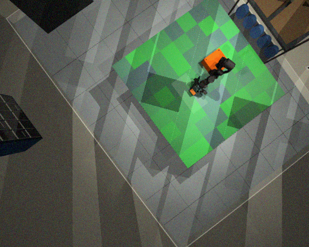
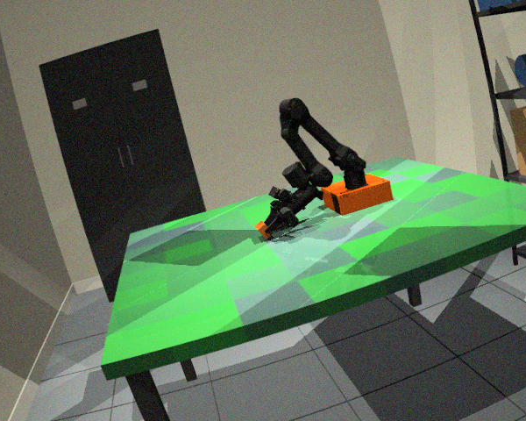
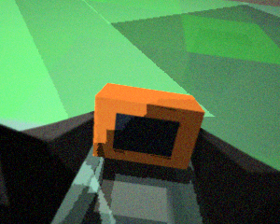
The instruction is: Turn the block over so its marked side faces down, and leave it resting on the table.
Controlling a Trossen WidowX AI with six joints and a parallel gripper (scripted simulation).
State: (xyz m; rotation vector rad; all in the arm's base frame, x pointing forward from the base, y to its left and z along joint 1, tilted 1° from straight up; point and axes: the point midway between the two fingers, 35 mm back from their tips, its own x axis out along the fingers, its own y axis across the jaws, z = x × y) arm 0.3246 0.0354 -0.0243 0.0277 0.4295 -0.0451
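My gripper tip is 10 mm past the orange block.
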